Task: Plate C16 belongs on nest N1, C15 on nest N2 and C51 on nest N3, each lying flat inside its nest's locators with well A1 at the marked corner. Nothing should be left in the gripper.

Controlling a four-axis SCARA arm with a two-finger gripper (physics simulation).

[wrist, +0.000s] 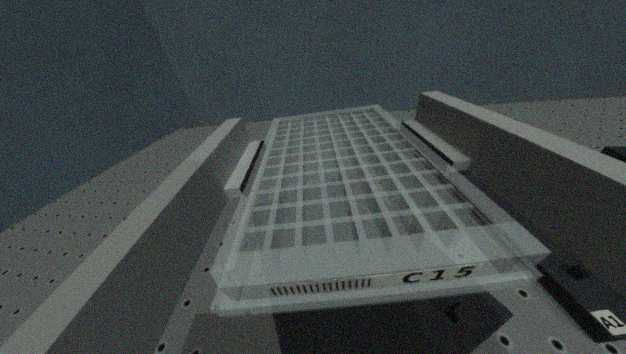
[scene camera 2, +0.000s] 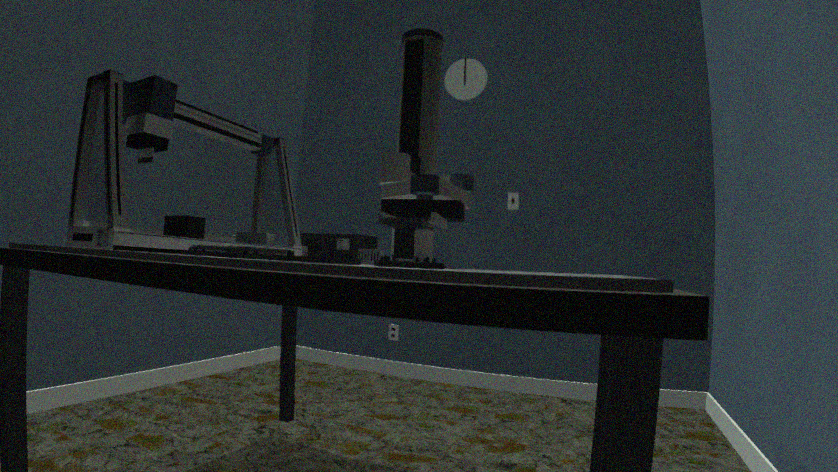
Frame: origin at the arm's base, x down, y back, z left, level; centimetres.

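Seen in the pictures: gripper, fingertip midpoint: (wrist: 330, 122) (scene camera 2: 405, 216).
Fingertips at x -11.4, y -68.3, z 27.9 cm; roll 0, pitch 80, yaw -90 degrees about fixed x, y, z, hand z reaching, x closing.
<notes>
A point is followed by its place in that frame.
Plate C15 (wrist: 350, 200) @[x -10.8, y -62.5, z 27.0 cm], a clear gridded plate with a barcode and "C15" on its near side, is between the two finger pads in the wrist view. My gripper (wrist: 330, 122) @[x -11.4, y -68.3, z 27.9 cm] (scene camera 2: 412, 221) @[x -11.4, y -68.3, z 27.9 cm] is shut on it, with a pad against each long side. The plate looks level and raised above the perforated deck (wrist: 75, 220) @[x -1.3, y -68.1, z 61.5 cm]. A dark patch lies below its near end; whether it is a nest or a shadow is unclear. A white A1 label (wrist: 609, 322) @[x -2.5, y -62.1, z 14.0 cm] sits on a dark fixture at the lower right. Plates C16 and C51 cannot be made out.
In the scene view a gantry frame (scene camera 2: 96, 164) @[x -24.0, y -85.1, z -57.7 cm] stands at the left of the table (scene camera 2: 469, 301) @[x 1.6, y -105.0, z 52.2 cm]. A black box (scene camera 2: 184, 226) @[x -9.8, y -56.5, z -53.0 cm] is within its span. A dark box-like unit (scene camera 2: 319, 246) @[x -7.5, y 3.5, z -42.9 cm] stands between the gantry and the arm column (scene camera 2: 421, 99) @[x -61.1, y -6.6, z 3.6 cm].
</notes>
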